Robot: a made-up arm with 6 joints. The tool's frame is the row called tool.
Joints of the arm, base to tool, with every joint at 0 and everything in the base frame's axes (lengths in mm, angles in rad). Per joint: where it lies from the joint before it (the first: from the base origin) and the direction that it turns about. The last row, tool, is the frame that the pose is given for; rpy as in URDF.
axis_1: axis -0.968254 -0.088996 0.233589 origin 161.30 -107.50 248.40
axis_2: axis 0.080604 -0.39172 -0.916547 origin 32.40 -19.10 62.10
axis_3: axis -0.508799 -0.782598 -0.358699 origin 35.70 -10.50 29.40
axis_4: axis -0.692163 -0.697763 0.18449 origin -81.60 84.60 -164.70
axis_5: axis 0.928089 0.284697 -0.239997 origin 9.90 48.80 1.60
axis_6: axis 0 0 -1 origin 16.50 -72.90 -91.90
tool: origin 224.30 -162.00 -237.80 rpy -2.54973 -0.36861 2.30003
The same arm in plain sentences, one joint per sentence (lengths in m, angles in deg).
The arm has six revolute joints in a row. What follows holds with every joint at zero, and every direction is one of the base frame's. The first joint is mounted 0.1613 m along +x and 0.1075 m along -y and 0.2484 m along +z from the base frame's origin and turns about the direction (-0.968254, -0.088996, 0.233589). The second joint is mounted 0.0324 m along +x and 0.0191 m along -y and 0.0621 m along +z from the first joint and turns about the direction (0.080604, -0.39172, -0.916547). The third joint is mounted 0.0357 m along +x and 0.0105 m along -y and 0.0294 m along +z from the second joint and turns about the direction (-0.508799, -0.782598, -0.358699). The fourth joint is mounted 0.0816 m along -x and 0.0846 m along +y and 0.1647 m along -z from the third joint and turns about the direction (-0.692163, -0.697763, 0.18449). The fifth joint is mounted 0.0099 m along +x and 0.0488 m along +y and 0.0016 m along +z from the fourth joint and turns about the direction (0.928089, 0.284697, -0.239997). The sixth joint is mounted 0.0165 m along +x and 0.0729 m along -y and 0.0919 m along -z from the fifth joint and turns about -z. The tool frame, which is the frame that the pose is given for, is mounted 0.2243 m along +x and 0.162 m along -y and 0.2378 m along -z from the sixth joint; its axes are the base frame's turned by roll -146.09, pitch -21.12 and yaw 131.78 deg (as in URDF: about the fixed x, then y, then z).
